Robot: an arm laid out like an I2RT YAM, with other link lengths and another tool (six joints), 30 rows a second.
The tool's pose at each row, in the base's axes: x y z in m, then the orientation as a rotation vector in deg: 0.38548 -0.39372 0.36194 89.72 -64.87 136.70; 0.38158 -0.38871 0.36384 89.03 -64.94 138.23; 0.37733 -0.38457 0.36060 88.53 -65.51 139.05; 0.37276 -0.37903 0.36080 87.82 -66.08 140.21; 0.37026 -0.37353 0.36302 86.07 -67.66 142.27; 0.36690 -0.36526 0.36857 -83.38 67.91 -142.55; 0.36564 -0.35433 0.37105 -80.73 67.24 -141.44; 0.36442 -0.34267 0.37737 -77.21 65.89 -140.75; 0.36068 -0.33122 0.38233 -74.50 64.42 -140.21; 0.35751 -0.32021 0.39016 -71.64 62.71 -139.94; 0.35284 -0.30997 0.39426 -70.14 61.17 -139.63
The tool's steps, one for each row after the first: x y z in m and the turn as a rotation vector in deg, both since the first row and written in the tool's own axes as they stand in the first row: 0.00181 -0.00297 -0.00564 0.75 0.54 0.88; -0.00013 -0.00241 -0.01209 0.94 0.83 1.66; 0.00044 -0.00457 -0.01892 1.30 1.27 2.63; 0.00169 -0.00867 -0.02371 1.64 2.26 4.63; 0.00519 -0.01620 -0.03016 2.51 2.99 6.88; 0.00432 -0.02492 -0.03726 3.76 3.15 9.19; 0.00633 -0.03625 -0.04398 5.59 3.84 11.74; 0.00851 -0.04560 -0.05277 7.30 4.37 13.68; 0.01291 -0.05642 -0.06027 9.17 5.14 15.51; 0.01521 -0.06404 -0.06922 10.64 5.40 16.54
